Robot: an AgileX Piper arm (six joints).
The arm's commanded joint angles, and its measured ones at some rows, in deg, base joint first. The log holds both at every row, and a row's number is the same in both.
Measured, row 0: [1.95, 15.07, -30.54, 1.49, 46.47, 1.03]
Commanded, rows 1 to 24: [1.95, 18.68, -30.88, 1.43, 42.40, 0.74]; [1.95, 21.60, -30.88, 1.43, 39.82, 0.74]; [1.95, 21.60, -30.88, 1.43, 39.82, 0.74]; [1.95, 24.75, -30.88, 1.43, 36.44, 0.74]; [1.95, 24.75, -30.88, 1.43, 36.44, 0.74]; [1.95, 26.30, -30.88, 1.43, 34.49, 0.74]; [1.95, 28.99, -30.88, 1.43, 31.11, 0.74]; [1.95, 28.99, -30.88, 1.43, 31.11, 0.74]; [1.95, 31.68, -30.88, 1.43, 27.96, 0.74]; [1.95, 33.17, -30.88, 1.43, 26.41, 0.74]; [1.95, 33.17, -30.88, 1.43, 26.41, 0.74]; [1.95, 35.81, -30.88, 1.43, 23.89, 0.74]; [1.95, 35.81, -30.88, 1.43, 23.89, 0.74]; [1.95, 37.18, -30.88, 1.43, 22.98, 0.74]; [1.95, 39.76, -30.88, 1.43, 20.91, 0.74]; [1.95, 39.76, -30.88, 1.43, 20.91, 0.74]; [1.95, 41.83, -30.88, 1.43, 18.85, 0.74]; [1.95, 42.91, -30.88, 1.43, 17.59, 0.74]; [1.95, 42.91, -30.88, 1.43, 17.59, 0.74]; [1.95, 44.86, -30.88, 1.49, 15.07, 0.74]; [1.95, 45.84, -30.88, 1.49, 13.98, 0.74]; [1.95, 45.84, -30.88, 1.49, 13.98, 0.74]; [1.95, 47.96, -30.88, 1.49, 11.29, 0.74]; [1.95, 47.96, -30.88, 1.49, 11.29, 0.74]
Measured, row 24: [1.95, 45.78, -30.54, 1.49, 15.58, 1.03]
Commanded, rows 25 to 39: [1.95, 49.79, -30.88, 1.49, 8.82, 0.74]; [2.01, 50.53, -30.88, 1.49, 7.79, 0.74]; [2.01, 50.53, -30.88, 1.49, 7.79, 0.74]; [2.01, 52.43, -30.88, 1.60, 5.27, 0.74]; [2.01, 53.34, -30.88, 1.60, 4.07, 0.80]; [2.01, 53.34, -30.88, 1.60, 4.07, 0.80]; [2.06, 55.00, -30.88, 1.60, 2.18, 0.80]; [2.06, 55.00, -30.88, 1.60, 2.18, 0.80]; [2.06, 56.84, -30.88, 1.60, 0.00, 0.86]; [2.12, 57.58, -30.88, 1.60, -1.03, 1.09]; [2.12, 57.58, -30.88, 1.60, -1.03, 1.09]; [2.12, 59.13, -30.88, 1.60, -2.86, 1.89]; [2.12, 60.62, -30.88, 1.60, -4.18, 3.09]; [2.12, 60.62, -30.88, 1.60, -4.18, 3.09]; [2.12, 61.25, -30.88, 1.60, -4.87, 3.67]
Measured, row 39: [2.06, 59.87, -30.54, 1.49, -2.12, 2.18]
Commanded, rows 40 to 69: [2.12, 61.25, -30.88, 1.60, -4.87, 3.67]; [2.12, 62.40, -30.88, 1.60, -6.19, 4.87]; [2.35, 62.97, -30.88, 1.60, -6.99, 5.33]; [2.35, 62.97, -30.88, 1.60, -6.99, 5.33]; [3.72, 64.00, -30.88, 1.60, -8.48, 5.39]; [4.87, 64.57, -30.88, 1.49, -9.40, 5.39]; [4.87, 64.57, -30.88, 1.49, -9.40, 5.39]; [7.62, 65.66, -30.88, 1.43, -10.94, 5.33]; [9.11, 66.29, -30.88, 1.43, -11.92, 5.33]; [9.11, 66.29, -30.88, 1.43, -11.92, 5.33]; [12.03, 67.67, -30.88, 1.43, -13.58, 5.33]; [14.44, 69.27, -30.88, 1.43, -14.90, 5.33]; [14.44, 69.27, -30.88, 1.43, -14.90, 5.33]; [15.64, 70.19, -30.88, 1.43, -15.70, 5.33]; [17.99, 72.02, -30.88, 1.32, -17.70, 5.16]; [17.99, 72.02, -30.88, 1.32, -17.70, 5.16]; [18.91, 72.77, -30.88, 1.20, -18.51, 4.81]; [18.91, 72.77, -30.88, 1.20, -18.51, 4.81]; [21.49, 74.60, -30.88, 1.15, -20.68, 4.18]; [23.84, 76.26, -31.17, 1.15, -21.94, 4.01]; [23.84, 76.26, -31.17, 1.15, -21.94, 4.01]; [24.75, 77.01, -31.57, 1.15, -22.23, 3.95]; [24.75, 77.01, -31.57, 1.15, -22.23, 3.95]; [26.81, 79.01, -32.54, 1.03, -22.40, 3.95]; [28.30, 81.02, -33.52, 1.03, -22.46, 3.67]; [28.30, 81.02, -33.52, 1.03, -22.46, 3.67]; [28.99, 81.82, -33.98, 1.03, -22.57, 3.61]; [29.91, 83.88, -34.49, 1.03, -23.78, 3.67]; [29.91, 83.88, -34.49, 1.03, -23.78, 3.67]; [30.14, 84.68, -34.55, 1.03, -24.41, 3.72]
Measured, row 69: [29.05, 82.62, -33.58, 1.49, -22.52, 4.13]
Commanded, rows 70 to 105: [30.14, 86.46, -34.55, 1.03, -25.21, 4.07]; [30.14, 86.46, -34.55, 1.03, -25.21, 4.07]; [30.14, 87.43, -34.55, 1.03, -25.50, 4.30]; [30.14, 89.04, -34.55, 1.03, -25.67, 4.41]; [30.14, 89.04, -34.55, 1.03, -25.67, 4.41]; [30.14, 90.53, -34.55, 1.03, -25.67, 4.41]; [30.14, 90.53, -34.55, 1.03, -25.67, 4.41]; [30.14, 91.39, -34.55, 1.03, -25.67, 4.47]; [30.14, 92.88, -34.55, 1.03, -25.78, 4.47]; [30.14, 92.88, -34.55, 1.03, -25.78, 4.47]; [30.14, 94.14, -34.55, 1.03, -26.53, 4.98]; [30.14, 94.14, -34.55, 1.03, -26.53, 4.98]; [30.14, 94.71, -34.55, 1.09, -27.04, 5.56]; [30.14, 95.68, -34.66, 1.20, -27.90, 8.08]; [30.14, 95.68, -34.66, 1.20, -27.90, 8.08]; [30.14, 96.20, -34.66, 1.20, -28.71, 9.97]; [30.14, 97.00, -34.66, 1.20, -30.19, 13.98]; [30.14, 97.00, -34.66, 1.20, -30.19, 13.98]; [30.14, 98.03, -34.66, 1.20, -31.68, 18.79]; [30.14, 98.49, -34.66, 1.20, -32.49, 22.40]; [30.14, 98.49, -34.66, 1.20, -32.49, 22.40]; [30.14, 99.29, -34.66, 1.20, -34.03, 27.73]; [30.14, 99.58, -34.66, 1.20, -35.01, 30.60]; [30.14, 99.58, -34.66, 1.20, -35.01, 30.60]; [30.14, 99.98, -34.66, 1.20, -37.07, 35.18]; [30.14, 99.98, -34.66, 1.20, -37.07, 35.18]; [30.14, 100.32, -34.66, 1.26, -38.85, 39.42]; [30.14, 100.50, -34.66, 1.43, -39.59, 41.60]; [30.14, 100.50, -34.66, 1.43, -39.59, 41.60]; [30.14, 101.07, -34.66, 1.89, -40.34, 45.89]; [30.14, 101.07, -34.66, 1.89, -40.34, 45.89]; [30.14, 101.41, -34.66, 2.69, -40.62, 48.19]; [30.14, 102.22, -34.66, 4.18, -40.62, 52.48]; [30.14, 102.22, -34.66, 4.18, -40.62, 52.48]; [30.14, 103.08, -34.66, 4.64, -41.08, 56.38]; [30.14, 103.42, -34.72, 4.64, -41.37, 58.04]
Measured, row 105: [30.08, 102.62, -34.21, 4.24, -39.82, 52.31]
